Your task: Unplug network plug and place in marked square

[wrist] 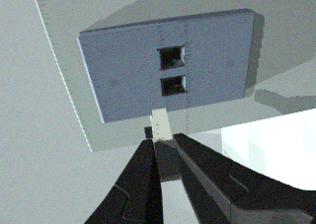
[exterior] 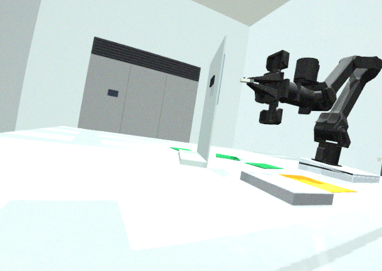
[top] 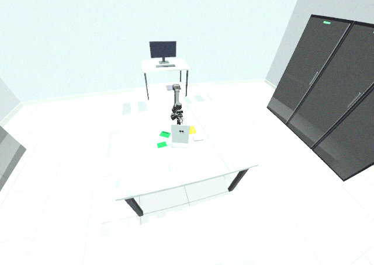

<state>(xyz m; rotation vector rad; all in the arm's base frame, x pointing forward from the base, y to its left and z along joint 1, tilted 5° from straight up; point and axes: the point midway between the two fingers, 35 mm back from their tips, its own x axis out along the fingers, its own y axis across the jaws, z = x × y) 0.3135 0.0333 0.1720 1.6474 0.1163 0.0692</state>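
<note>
The orange marked square is 21 cm below my gripper tip, 11 cm to the left of it and 11 cm behind it. From my gripper tip the other things lie so: flat grey slab (20 cm below, 18 cm to the left, 2 cm ahead); upright grey panel (9 cm below, 9 cm ahead, 1 cm to the right); network plug (right at my gripper tip).
</note>
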